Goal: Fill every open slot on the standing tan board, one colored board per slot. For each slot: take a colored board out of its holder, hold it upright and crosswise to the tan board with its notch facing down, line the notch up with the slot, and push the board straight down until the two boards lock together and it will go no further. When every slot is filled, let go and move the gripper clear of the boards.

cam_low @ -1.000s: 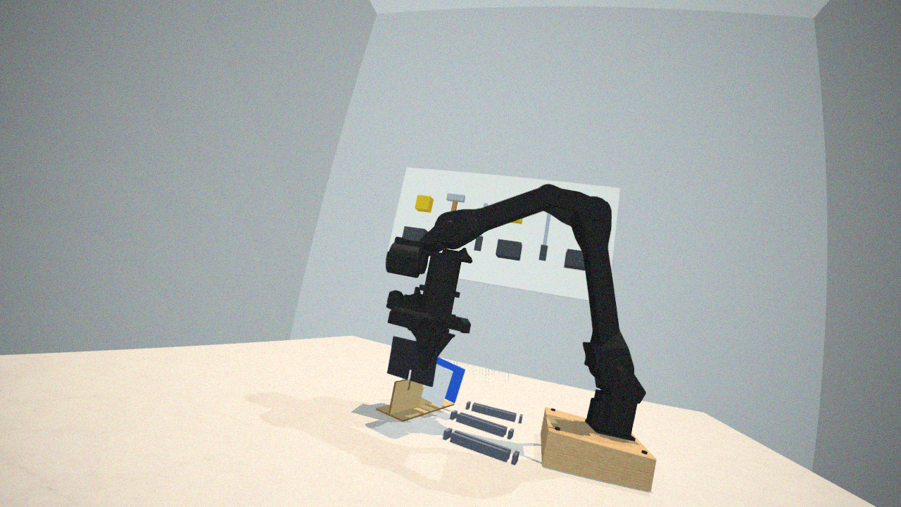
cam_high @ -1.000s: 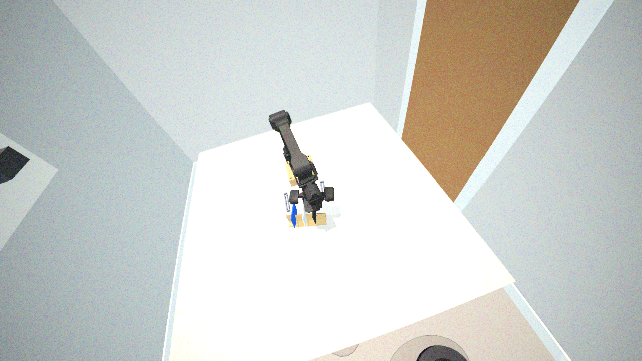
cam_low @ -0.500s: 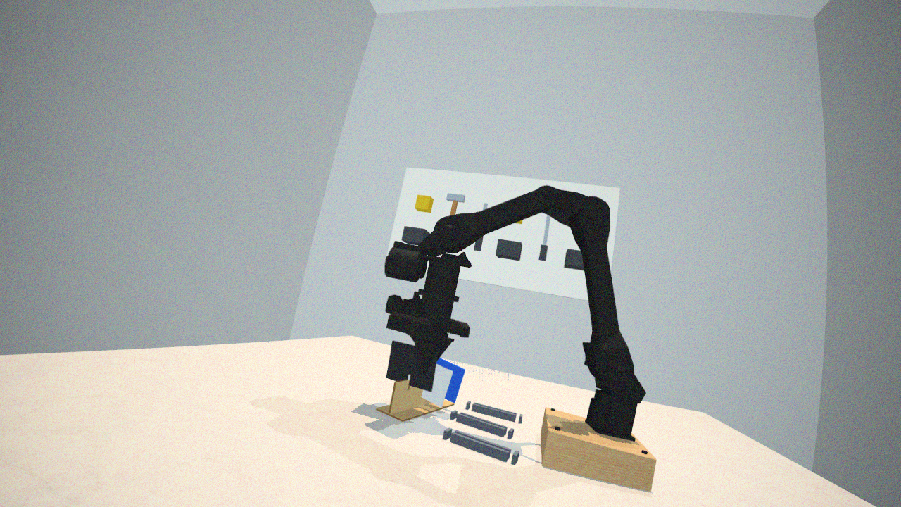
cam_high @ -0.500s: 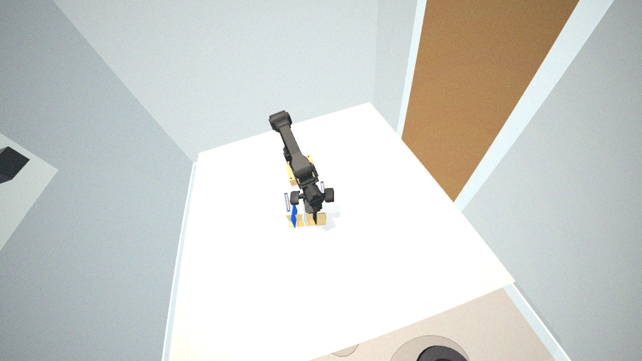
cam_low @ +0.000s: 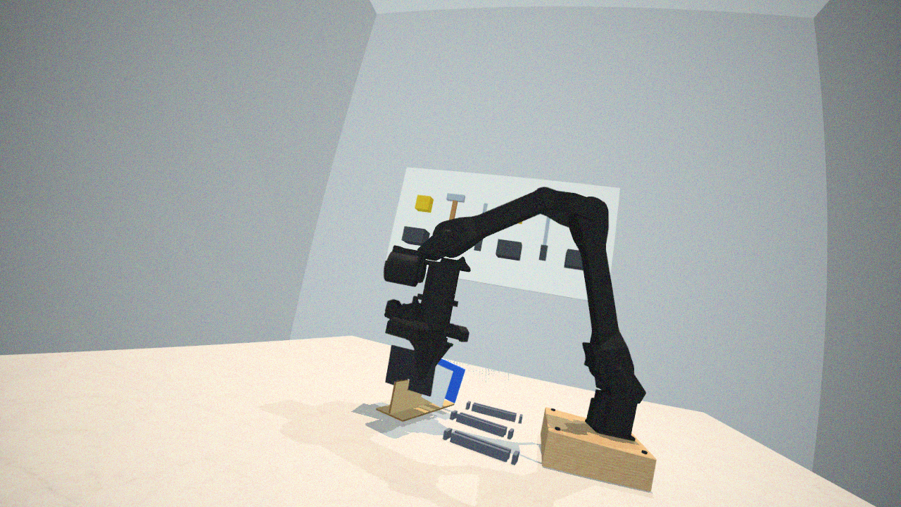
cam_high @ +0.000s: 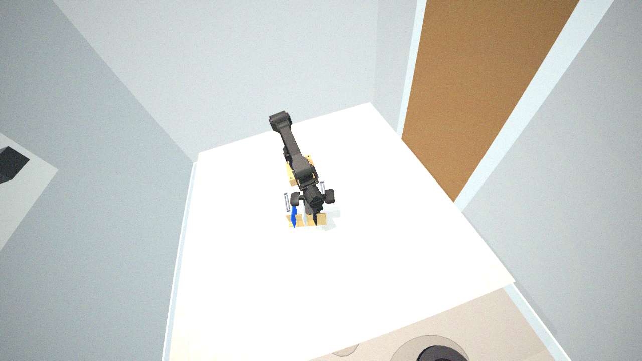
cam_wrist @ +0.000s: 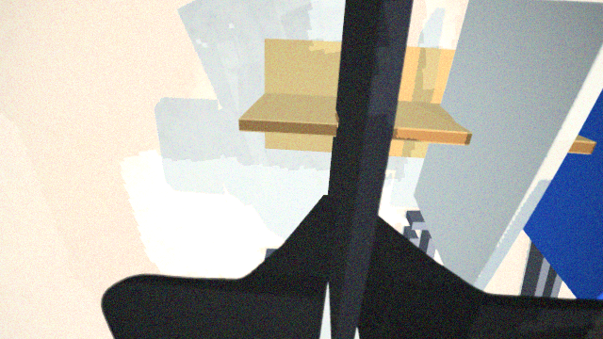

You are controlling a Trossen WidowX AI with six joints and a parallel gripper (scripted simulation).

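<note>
My gripper tip is 60 mm to the left of the tan board and 40 mm above it. Round my gripper tip: blue board (100 mm to the right, 20 mm below, 20 mm behind); black board (30 mm ahead, 10 mm to the right).
</note>
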